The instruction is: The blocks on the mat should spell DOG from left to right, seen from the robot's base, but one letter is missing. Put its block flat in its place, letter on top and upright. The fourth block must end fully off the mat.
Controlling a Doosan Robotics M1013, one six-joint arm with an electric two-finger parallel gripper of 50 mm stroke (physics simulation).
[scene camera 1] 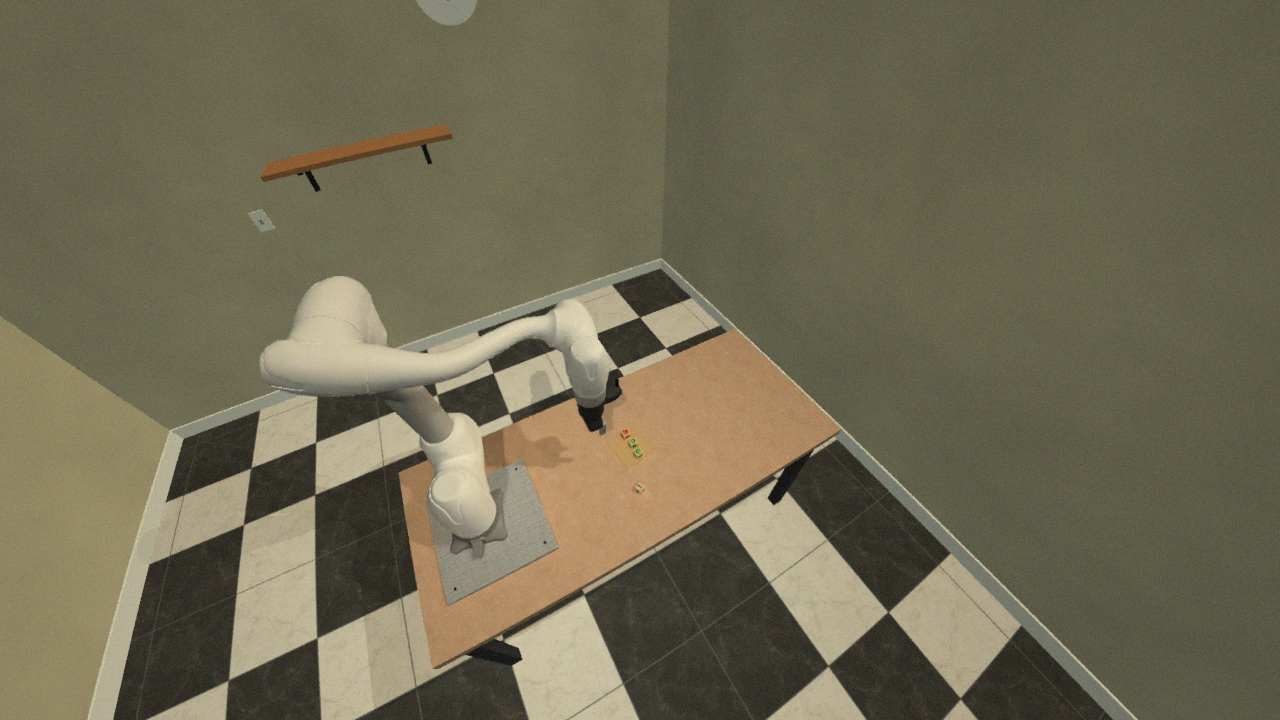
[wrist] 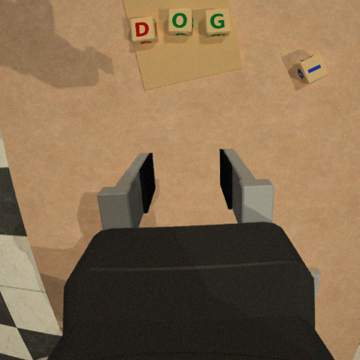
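Note:
The D block (scene camera 1: 625,433) (wrist: 143,30), with a red letter, stands at the left of the row on the yellow mat (scene camera 1: 617,446) (wrist: 190,65). The O block (scene camera 1: 632,442) (wrist: 180,21) is in the middle and the G block (scene camera 1: 638,453) (wrist: 217,22) at the right, both with green letters. All three lie flat, letters on top and upright in the wrist view, with small gaps between them. The fourth block (scene camera 1: 639,488) (wrist: 313,69), with a blue bar on top, lies turned on the table, fully off the mat. My gripper (scene camera 1: 603,428) (wrist: 186,168) is open and empty, above the table beside the mat.
The wooden table (scene camera 1: 716,394) (wrist: 180,117) carries the grey base plate (scene camera 1: 532,519) under the robot's base. A wall shelf (scene camera 1: 358,153) hangs far behind the arm. The table's edge and the chequered floor (wrist: 15,260) show at the left of the wrist view.

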